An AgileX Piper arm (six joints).
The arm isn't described. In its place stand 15 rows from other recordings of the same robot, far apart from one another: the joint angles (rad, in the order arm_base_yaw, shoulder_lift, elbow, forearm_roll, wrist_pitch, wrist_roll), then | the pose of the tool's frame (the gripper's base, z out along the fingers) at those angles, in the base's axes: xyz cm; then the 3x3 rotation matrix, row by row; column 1 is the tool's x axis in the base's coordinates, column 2 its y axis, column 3 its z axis.
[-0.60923 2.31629 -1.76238 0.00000 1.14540 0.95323] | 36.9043 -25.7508 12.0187; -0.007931 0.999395 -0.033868; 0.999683 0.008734 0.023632; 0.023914 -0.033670 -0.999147
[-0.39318 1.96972 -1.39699 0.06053 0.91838 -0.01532] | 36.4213 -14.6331 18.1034; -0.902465 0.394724 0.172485; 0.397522 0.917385 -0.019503; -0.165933 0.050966 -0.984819
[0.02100 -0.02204 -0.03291 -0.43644 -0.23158 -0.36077] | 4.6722 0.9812 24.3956; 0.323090 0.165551 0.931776; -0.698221 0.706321 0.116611; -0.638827 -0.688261 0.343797
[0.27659 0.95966 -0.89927 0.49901 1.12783 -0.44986] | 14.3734 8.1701 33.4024; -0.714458 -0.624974 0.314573; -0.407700 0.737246 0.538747; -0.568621 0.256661 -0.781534
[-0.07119 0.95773 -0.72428 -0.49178 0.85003 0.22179] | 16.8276 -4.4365 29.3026; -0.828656 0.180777 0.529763; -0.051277 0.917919 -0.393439; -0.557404 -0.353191 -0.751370
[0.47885 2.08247 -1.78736 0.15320 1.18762 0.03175] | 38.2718 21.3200 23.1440; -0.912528 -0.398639 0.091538; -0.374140 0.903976 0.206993; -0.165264 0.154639 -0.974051
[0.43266 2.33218 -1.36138 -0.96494 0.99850 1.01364] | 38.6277 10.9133 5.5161; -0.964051 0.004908 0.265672; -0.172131 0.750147 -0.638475; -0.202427 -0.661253 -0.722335
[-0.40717 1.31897 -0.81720 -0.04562 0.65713 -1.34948] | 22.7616 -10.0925 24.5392; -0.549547 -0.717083 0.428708; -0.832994 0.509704 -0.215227; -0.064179 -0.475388 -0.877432
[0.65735 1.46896 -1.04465 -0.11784 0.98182 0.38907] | 22.4291 16.1885 25.8040; -0.913331 -0.314629 0.258525; -0.305447 0.949167 0.076054; -0.269312 -0.009503 -0.963006
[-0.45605 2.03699 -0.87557 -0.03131 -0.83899 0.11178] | 34.9898 -16.9278 12.6693; -0.170491 0.437225 0.883044; 0.184662 0.894464 -0.407226; -0.967901 0.093637 -0.233237
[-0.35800 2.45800 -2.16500 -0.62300 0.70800 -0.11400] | 50.4097 -22.5460 18.0527; -0.883648 0.072856 0.462448; -0.238221 0.780388 -0.578139; -0.403010 -0.621037 -0.672232
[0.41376 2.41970 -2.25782 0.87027 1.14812 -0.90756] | 45.2809 26.8127 22.7710; -0.438346 -0.897179 0.054060; -0.536390 0.309384 0.785218; -0.721206 0.315200 -0.616855
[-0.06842 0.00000 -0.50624 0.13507 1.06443 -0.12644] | -0.5385 1.1110 27.9374; -0.446174 -0.064160 0.892643; -0.029732 0.997939 0.056868; -0.894452 -0.001167 -0.447162
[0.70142 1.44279 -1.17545 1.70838 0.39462 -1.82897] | 23.4613 24.3546 37.4394; 0.003352 -0.890346 0.455272; -0.129198 0.451073 0.883086; -0.991613 -0.061780 -0.113519
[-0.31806 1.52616 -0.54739 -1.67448 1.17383 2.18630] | 19.1848 -15.1044 20.3639; -0.256516 0.966433 0.014375; 0.229237 0.075280 -0.970455; -0.938962 -0.245641 -0.240853
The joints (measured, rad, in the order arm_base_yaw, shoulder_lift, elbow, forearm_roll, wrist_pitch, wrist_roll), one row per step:
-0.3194, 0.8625, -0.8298, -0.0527, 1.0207, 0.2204
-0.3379, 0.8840, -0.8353, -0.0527, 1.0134, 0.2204
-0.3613, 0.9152, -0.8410, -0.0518, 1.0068, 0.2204
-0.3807, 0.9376, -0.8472, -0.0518, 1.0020, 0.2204
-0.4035, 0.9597, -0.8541, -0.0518, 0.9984, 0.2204
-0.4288, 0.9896, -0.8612, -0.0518, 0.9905, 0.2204
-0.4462, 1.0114, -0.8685, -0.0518, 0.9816, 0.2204
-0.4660, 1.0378, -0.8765, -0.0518, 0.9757, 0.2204
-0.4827, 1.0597, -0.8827, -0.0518, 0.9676, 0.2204
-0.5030, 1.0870, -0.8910, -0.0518, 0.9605, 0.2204
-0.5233, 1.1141, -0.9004, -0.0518, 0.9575, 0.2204
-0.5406, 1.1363, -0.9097, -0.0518, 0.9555, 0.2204
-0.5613, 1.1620, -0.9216, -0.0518, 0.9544, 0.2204
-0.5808, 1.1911, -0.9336, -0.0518, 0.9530, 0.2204
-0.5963, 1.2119, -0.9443, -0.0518, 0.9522, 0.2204
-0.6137, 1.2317, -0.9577, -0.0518, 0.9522, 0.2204
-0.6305, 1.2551, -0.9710, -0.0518, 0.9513, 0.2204
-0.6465, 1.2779, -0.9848, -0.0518, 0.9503, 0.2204
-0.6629, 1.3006, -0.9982, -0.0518, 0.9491, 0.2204
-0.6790, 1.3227, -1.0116, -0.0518, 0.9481, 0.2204
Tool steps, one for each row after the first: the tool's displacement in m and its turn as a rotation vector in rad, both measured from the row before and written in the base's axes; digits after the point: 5 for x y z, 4 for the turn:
0.00385, -0.00421, -0.00118, 0.0028, 0.0082, -0.0181
0.00522, -0.00567, -0.00280, 0.0073, 0.0175, -0.0230
0.00354, -0.00472, -0.00151, 0.0041, 0.0106, -0.0192
0.00306, -0.00536, -0.00143, 0.0044, 0.0107, -0.0226
0.00439, -0.00667, -0.00265, 0.0060, 0.0136, -0.0249
0.00347, -0.00502, -0.00129, 0.0024, 0.0051, -0.0169
0.00374, -0.00587, -0.00220, 0.0055, 0.0112, -0.0195
0.00314, -0.00514, -0.00194, 0.0035, 0.0068, -0.0163
0.00360, -0.00640, -0.00256, 0.0057, 0.0105, -0.0199
0.00315, -0.00645, -0.00255, 0.0072, 0.0128, -0.0201
0.00244, -0.00558, -0.00177, 0.0055, 0.0094, -0.0172
0.00257, -0.00673, -0.00193, 0.0067, 0.0108, -0.0206
0.00304, -0.00701, -0.00280, 0.0085, 0.0132, -0.0194
0.00200, -0.00550, -0.00152, 0.0052, 0.0077, -0.0155
0.00166, -0.00598, -0.00066, 0.0036, 0.0053, -0.0174
0.00215, -0.00637, -0.00161, 0.0054, 0.0075, -0.0168
0.00207, -0.00630, -0.00146, 0.0048, 0.0064, -0.0159
0.00182, -0.00646, -0.00168, 0.0049, 0.0064, -0.0163
0.00162, -0.00642, -0.00167, 0.0048, 0.0060, -0.0160

